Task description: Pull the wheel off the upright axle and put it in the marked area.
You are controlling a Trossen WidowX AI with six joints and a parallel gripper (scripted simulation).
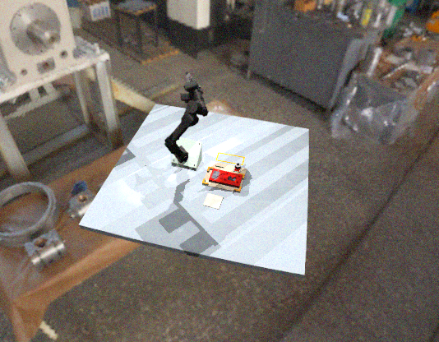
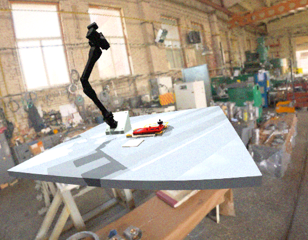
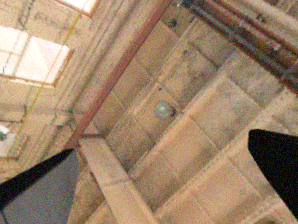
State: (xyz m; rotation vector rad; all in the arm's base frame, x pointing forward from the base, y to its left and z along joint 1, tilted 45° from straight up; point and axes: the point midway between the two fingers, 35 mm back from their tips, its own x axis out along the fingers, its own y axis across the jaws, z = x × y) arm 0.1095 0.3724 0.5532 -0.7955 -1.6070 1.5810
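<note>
The dark wheel lies 710 mm below my gripper tip, 270 mm ahead of it and 170 mm to the left of it.
</note>
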